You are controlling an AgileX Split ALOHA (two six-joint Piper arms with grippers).
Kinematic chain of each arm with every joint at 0, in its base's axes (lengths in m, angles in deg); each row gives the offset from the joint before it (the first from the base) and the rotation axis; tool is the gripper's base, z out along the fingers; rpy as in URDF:
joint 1: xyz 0 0 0.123 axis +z
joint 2: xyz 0 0 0 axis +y
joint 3: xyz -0.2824 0 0.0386 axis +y
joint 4: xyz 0.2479 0 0.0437 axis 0.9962 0 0.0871
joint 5: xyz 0 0 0 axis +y
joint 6: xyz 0.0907 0 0.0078 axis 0.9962 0 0.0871
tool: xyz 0 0 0 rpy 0 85 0
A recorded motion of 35 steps. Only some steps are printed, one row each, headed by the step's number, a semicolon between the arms.
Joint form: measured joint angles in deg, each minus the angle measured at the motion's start. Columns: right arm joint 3, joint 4, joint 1, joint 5, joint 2, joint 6; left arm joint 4, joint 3, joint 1, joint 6, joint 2, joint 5.
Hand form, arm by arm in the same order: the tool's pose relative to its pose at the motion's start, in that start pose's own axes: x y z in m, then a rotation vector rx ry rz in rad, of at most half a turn. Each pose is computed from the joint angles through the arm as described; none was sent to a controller.
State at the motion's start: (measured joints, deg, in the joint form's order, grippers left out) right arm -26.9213 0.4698 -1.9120 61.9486 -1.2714 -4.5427; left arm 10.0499 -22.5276 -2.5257 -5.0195 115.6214 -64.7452
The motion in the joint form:
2: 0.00 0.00 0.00 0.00 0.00 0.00; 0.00 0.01 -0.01 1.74 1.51 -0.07
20: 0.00 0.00 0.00 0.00 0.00 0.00; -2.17 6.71 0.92 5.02 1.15 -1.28
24: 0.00 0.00 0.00 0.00 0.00 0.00; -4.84 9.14 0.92 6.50 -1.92 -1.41
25: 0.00 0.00 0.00 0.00 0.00 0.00; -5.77 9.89 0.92 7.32 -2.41 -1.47
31: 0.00 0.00 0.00 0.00 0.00 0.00; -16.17 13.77 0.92 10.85 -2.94 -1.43
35: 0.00 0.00 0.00 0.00 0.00 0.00; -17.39 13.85 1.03 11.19 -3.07 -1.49
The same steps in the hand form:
2: 0.0000 0.0000 0.0000 0.0000 0.0000 0.0000; 0.0070 0.0003 0.0015 0.0003 0.0250 0.0263
20: 0.0000 0.0000 0.0000 0.0000 0.0000 0.0000; 0.0265 0.0030 -0.0260 -0.0447 0.1112 0.0451
24: 0.0000 0.0000 0.0000 0.0000 0.0000 0.0000; 0.0216 0.0047 -0.0384 -0.0872 0.0976 0.0559
25: 0.0000 0.0000 0.0000 0.0000 0.0000 0.0000; 0.0220 0.0054 -0.0420 -0.1015 0.1015 0.0639
31: 0.0000 0.0000 0.0000 0.0000 0.0000 0.0000; 0.0324 0.0174 -0.0616 -0.2660 0.1666 0.0575
35: 0.0000 0.0000 0.0000 0.0000 0.0000 0.0000; 0.0322 0.0194 -0.0625 -0.2874 0.1659 0.0555

